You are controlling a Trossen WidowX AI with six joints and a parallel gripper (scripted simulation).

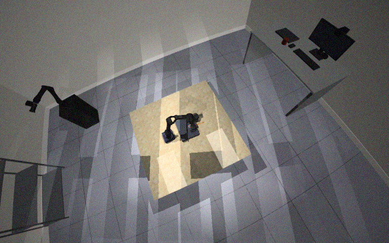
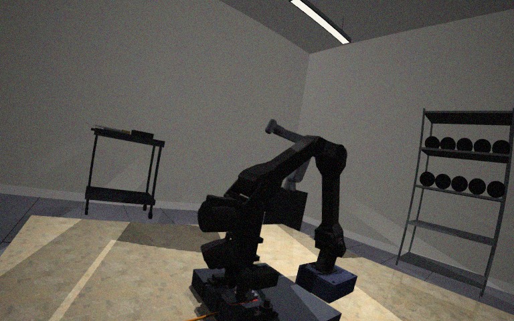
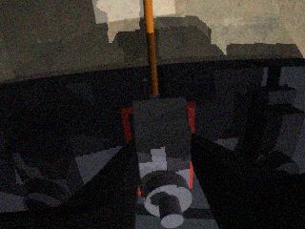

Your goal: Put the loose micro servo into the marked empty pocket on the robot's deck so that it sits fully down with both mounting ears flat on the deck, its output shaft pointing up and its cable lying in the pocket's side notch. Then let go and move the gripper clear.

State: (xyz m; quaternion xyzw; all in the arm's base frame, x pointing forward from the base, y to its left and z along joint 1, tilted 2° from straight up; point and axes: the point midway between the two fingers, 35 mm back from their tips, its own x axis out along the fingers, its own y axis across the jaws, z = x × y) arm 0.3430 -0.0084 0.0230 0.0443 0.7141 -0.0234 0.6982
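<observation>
Now: gripper tip 120 mm past the dark deck, 10 mm to the right of it and 30 mm above it.
</observation>
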